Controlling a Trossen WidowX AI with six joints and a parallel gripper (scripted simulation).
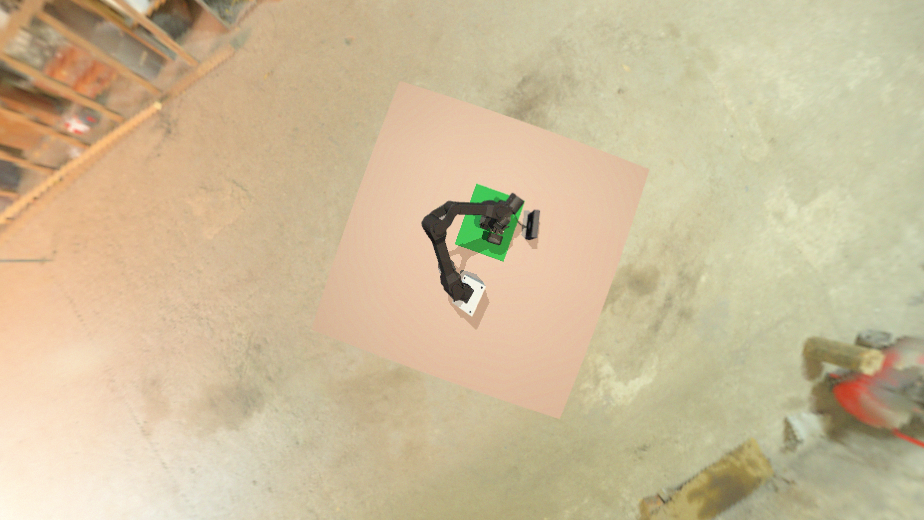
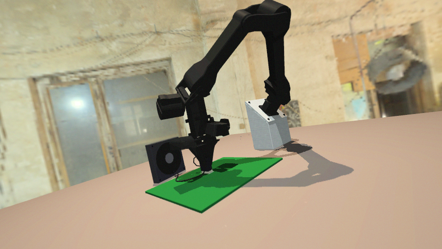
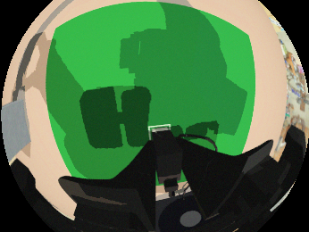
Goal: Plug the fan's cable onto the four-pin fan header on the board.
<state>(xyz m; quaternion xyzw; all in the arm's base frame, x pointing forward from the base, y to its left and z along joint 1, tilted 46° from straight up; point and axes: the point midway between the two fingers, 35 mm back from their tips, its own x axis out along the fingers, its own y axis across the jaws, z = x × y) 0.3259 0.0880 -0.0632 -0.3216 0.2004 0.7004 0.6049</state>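
Right now the black plug is 10 mm to the right of my gripper tip and 10 mm above it. Round my gripper tip: four-pin header (20 mm below, 10 mm to the right); black fan (130 mm to the right, 60 mm ahead, 40 mm above); green board (40 mm to the left, 40 mm below).
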